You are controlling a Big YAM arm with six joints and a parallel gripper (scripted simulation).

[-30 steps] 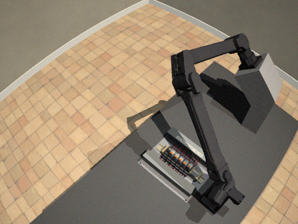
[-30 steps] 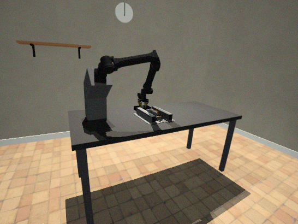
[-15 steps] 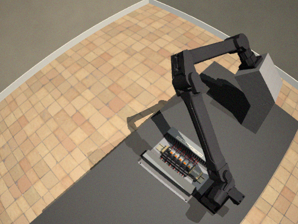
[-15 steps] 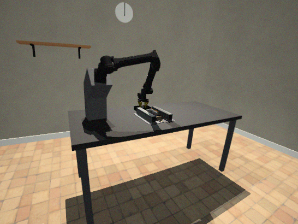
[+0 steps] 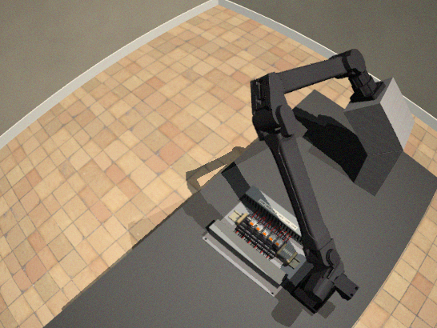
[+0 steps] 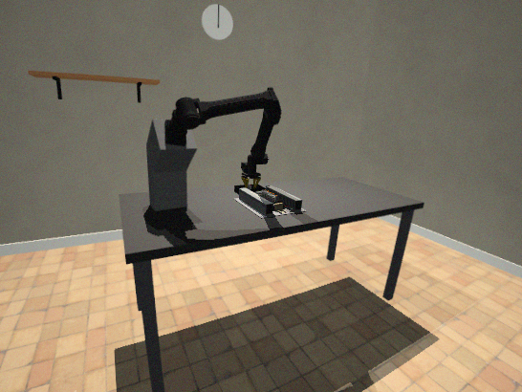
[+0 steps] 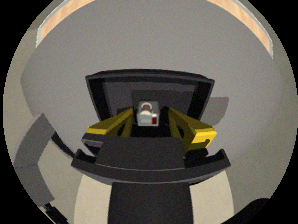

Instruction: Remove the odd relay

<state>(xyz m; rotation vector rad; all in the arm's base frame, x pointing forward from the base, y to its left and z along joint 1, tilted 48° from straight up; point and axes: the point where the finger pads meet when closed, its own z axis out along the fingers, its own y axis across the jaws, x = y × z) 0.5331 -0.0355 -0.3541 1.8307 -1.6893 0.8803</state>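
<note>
My gripper is now 10 mm past the relay. Round my hand: black tray 10 mm below.
</note>
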